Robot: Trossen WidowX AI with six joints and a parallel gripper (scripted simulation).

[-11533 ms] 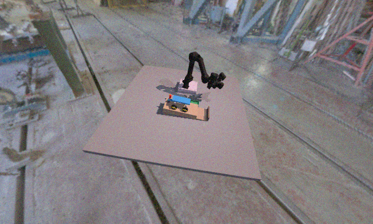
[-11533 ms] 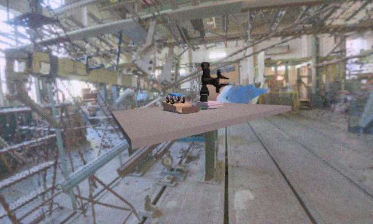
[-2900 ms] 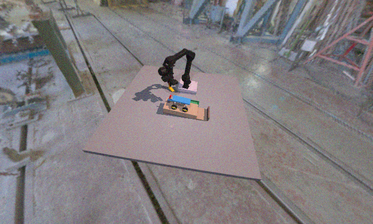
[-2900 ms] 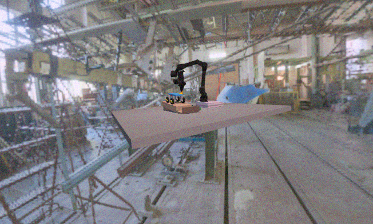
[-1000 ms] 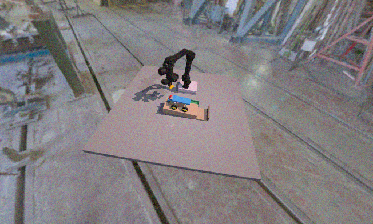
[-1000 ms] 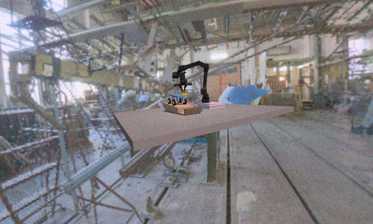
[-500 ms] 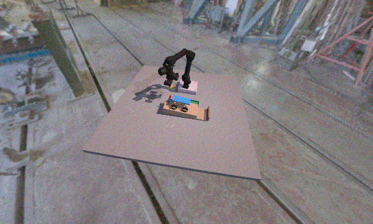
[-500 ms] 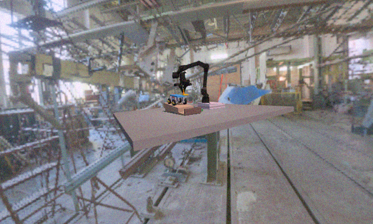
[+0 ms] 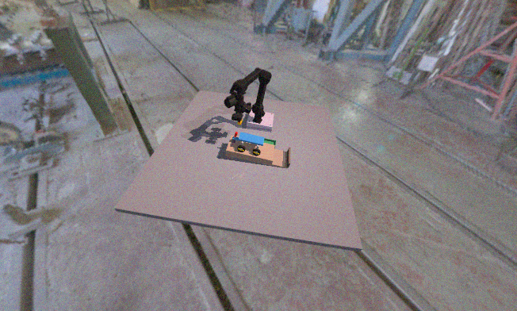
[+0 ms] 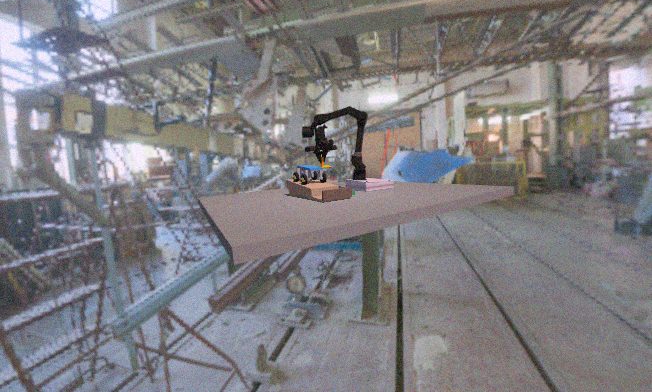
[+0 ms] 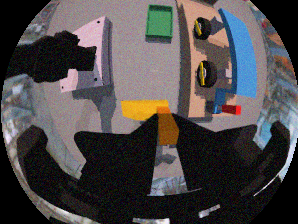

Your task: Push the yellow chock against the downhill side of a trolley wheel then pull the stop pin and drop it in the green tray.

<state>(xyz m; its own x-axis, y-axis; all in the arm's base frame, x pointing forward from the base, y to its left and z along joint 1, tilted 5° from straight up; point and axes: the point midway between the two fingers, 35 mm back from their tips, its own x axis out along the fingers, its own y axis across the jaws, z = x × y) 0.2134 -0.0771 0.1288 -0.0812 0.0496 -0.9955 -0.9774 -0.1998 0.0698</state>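
Now: the blue trolley 130 mm to the left of my gripper tip, 120 mm ahead of it and 60 mm below it. The rest, counted from my gripper tip: red-headed stop pin: 120 mm ahead, 40 mm below, 20 mm to the left; raised end stop: 390 mm to the left, 140 mm below, 70 mm ahead; yellow chock: 20 mm behind, 10 mm below.
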